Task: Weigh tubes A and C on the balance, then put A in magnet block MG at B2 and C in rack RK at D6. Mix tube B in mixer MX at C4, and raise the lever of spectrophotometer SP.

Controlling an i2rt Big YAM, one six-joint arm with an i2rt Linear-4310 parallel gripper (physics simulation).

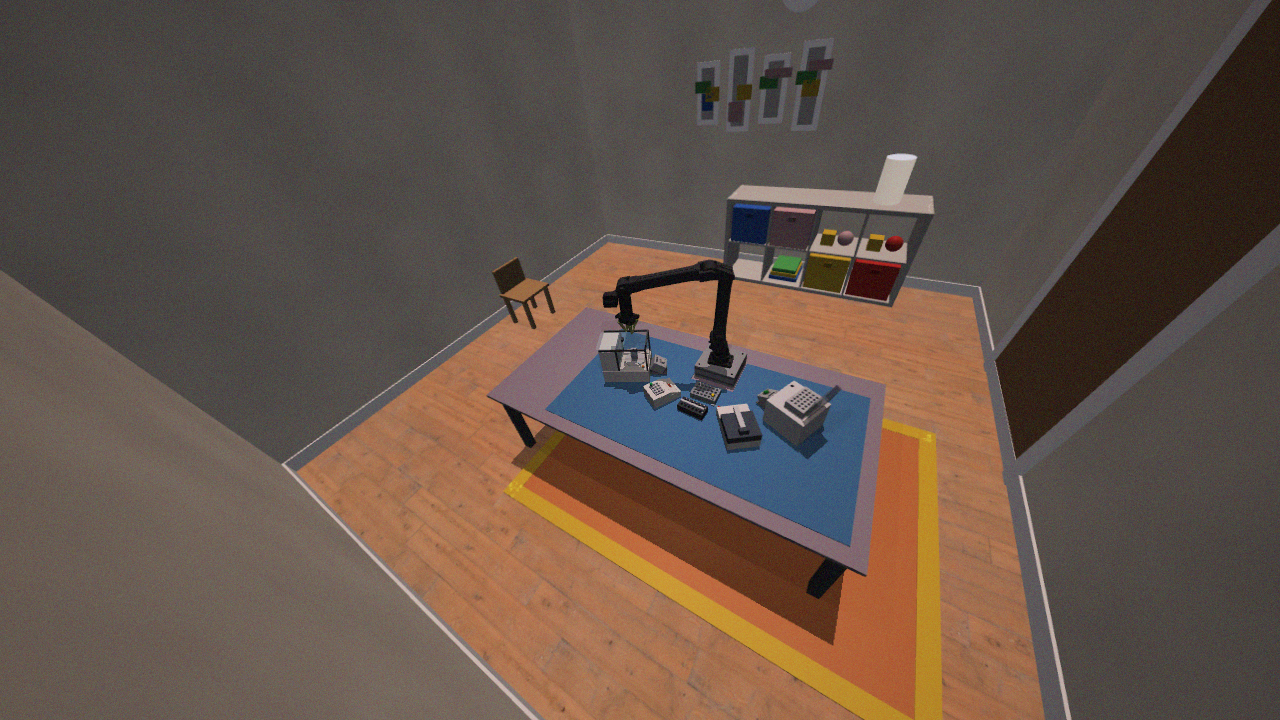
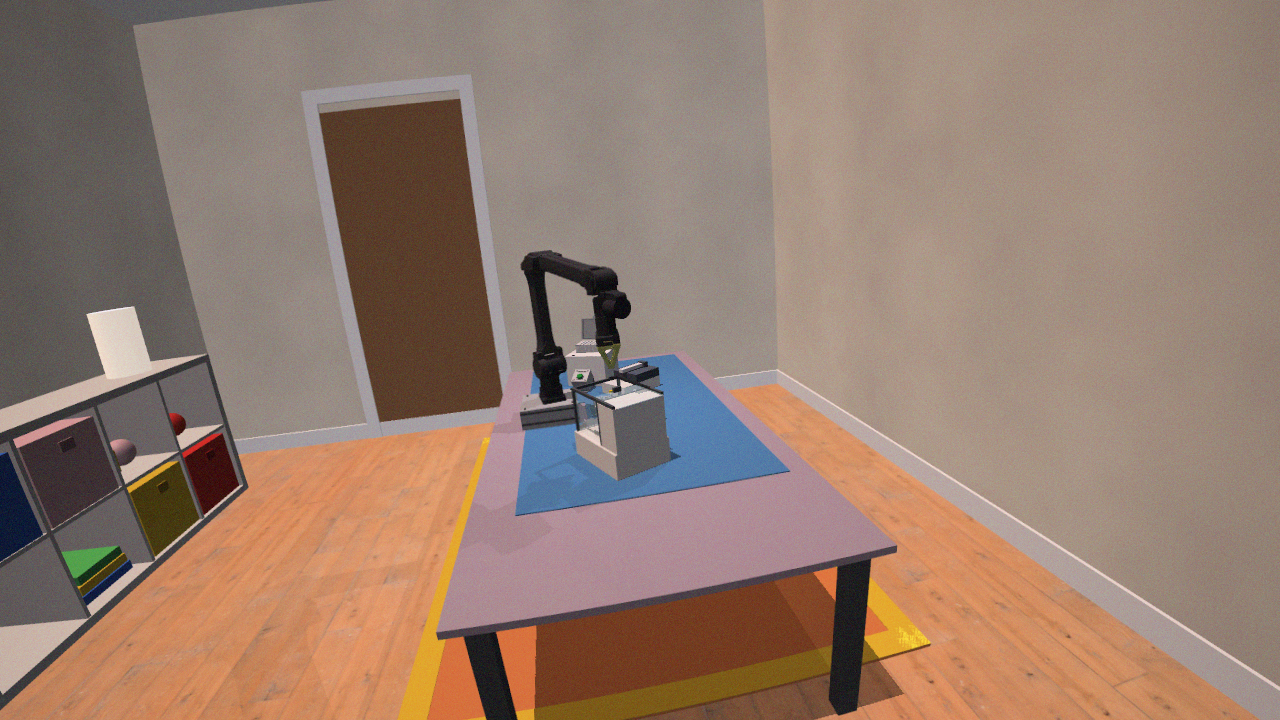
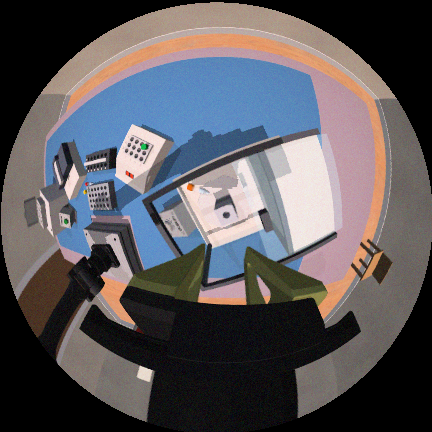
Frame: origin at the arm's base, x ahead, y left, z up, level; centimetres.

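Where they show: gripper, fingertip midpoint: (image 1: 629, 332) (image 2: 611, 366) (image 3: 224, 251); arm's base at its link origin: (image 1: 720, 360) (image 2: 552, 398) (image 3: 105, 254).
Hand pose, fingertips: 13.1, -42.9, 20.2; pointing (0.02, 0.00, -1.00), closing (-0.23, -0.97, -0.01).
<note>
Each offset is from my fingertips to the top centre of the thing, as dx, dy, dz. "spot": to the spot under its first point.
My gripper (image 1: 629, 328) (image 2: 611, 362) (image 3: 224, 251) is partly open and empty, above the open top of the white, glass-sided balance {-1.4, -0.6, -4.8} (image 1: 625, 374) (image 2: 637, 431) (image 3: 317, 195). An orange-capped tube {+2.1, +4.6, -17.2} (image 3: 190, 187) is inside the balance, away from the dark hole in the weighing holder {spot: -2.1, -0.1, -13.3} (image 3: 226, 215); it looks tipped over. A green-capped tube {+13.7, +14.6, -18.3} (image 3: 144, 146) stands in the grid of the white sloped device {+12.2, +19.4, -20.0} (image 1: 663, 394) (image 3: 159, 142), apparently the mixer. The grey rack {+6.1, +39.8, -24.0} (image 1: 705, 393) (image 3: 101, 196) has small red and yellow caps at its far edge. The dark block {+17.4, +36.2, -22.2} (image 1: 691, 408) (image 3: 100, 160) stands beside it. Tube letters are unreadable.
A black-and-white device {+22.1, +57.7, -16.8} (image 1: 739, 436) (image 3: 75, 180) with a light bar and a larger white device (image 1: 792, 420) (image 3: 52, 200) with a raised lid stand further along the blue mat. A small control box (image 1: 659, 363) (image 3: 176, 222) is beside the balance. The balance's black top frame surrounds the opening below the fingers.
</note>
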